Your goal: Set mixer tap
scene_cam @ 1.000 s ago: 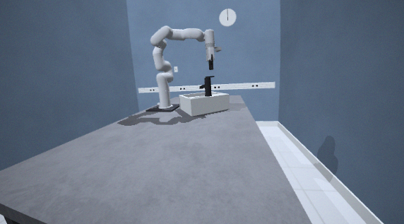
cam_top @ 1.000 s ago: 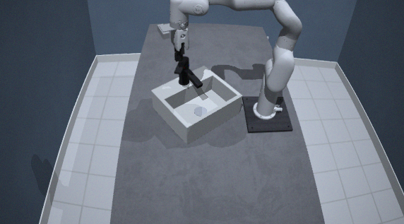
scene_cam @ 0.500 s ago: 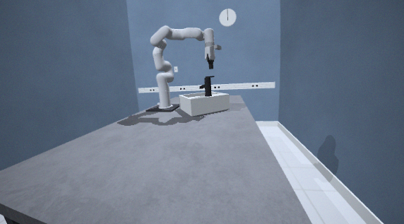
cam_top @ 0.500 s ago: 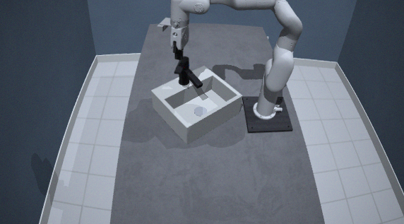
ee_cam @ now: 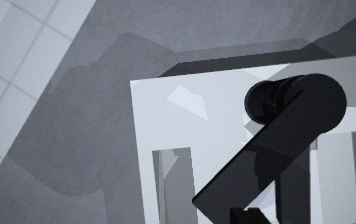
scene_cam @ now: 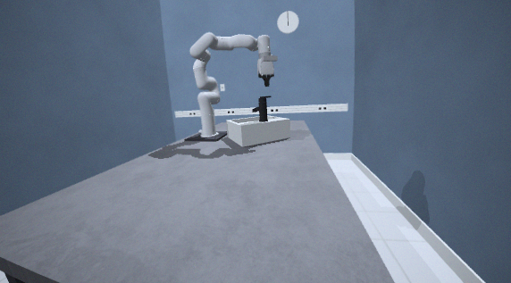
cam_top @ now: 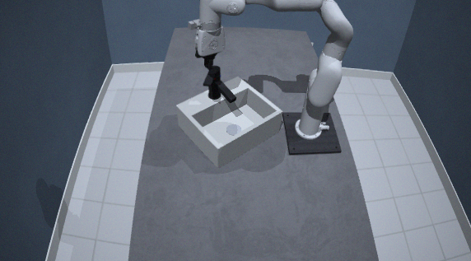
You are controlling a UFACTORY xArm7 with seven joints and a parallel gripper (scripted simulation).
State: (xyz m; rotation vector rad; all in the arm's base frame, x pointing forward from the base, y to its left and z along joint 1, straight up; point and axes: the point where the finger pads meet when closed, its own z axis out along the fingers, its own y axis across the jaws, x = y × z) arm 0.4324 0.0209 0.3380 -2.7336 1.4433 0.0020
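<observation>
Right now the lever is 90 mm below my hand and 30 mm to the right of it. From my hand the other things lie so: black mixer tap (130 mm below, 60 mm to the right, 20 mm behind); white sink (310 mm below, 90 mm behind).
</observation>
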